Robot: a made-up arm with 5 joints.
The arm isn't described. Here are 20 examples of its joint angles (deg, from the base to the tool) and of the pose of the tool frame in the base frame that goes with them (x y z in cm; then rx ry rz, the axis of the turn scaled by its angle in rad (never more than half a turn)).
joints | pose
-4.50 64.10 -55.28 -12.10 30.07 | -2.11 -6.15 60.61 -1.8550 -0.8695 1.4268
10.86 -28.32 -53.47 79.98 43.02 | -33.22 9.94 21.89 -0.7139 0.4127 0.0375
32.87 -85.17 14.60 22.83 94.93 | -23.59 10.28 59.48 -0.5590 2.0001 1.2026
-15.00 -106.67 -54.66 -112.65 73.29 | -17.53 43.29 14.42 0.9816 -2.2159 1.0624
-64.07 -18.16 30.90 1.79 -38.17 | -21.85 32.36 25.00 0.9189 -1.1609 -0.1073
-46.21 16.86 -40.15 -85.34 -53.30 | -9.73 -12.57 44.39 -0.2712 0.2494 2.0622
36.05 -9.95 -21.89 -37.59 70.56 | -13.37 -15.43 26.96 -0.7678 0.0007 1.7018
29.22 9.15 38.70 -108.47 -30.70 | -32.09 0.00 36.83 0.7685 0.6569 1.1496
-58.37 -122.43 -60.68 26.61 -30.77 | -40.05 21.06 24.36 1.9653 0.2484 0.7888
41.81 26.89 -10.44 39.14 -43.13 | -23.89 15.83 22.64 0.0018 -0.3167 0.0112
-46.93 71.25 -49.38 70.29 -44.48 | -6.64 14.82 46.20 -0.1703 -2.4457 0.4903
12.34 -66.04 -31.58 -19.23 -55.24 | -37.20 9.85 38.72 1.8147 0.6245 0.1448
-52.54 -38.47 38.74 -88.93 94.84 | -10.83 -3.04 22.85 -1.2605 -1.1443 0.9551
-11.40 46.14 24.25 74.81 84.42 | -18.45 22.34 19.25 -0.9241 0.2459 -1.5989
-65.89 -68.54 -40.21 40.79 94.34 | -18.15 2.49 13.35 -1.0179 -0.5011 0.4844
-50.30 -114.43 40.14 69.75 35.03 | -39.92 30.91 47.98 -0.5881 1.4951 -0.2218
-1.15 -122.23 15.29 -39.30 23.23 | -44.24 10.56 49.11 1.3166 1.0023 0.5452
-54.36 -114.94 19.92 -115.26 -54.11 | -34.19 4.70 18.78 -2.4451 -0.6594 -1.6440
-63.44 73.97 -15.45 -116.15 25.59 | -31.12 -4.13 64.13 -2.5917 -0.2070 1.2559
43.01 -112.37 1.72 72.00 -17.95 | -21.14 39.10 44.96 -0.4923 2.0173 -1.1214
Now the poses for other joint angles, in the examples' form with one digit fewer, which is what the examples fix.
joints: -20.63 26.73 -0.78 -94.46 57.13
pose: 1.1 -7.6 47.3 -1.645 -0.954 1.843
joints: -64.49 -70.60 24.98 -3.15 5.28
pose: -38.8 22.7 20.6 0.518 -0.188 0.310
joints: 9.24 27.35 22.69 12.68 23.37
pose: -28.5 7.6 20.4 -0.936 -0.319 -0.208
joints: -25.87 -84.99 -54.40 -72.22 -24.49
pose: -23.5 15.4 3.6 1.840 -0.304 2.215
